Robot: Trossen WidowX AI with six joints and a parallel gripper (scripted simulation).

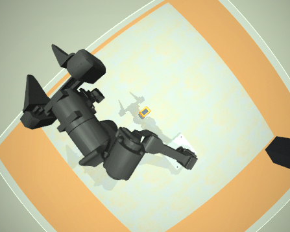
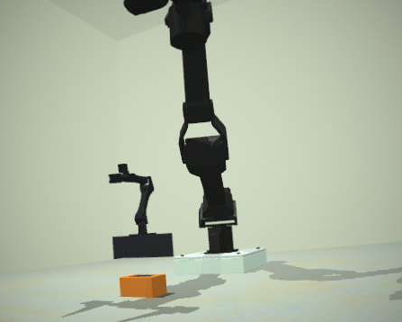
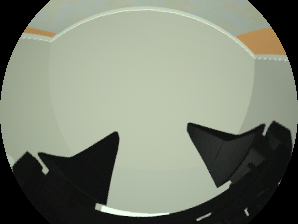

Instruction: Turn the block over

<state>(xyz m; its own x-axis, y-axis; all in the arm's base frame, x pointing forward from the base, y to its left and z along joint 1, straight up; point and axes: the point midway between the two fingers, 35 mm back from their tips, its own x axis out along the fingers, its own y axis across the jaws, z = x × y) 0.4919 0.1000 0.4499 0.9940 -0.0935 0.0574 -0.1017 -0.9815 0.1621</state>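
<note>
My gripper tip is 200 mm past the block, 100 mm to the left of it and 470 mm above it.
</note>
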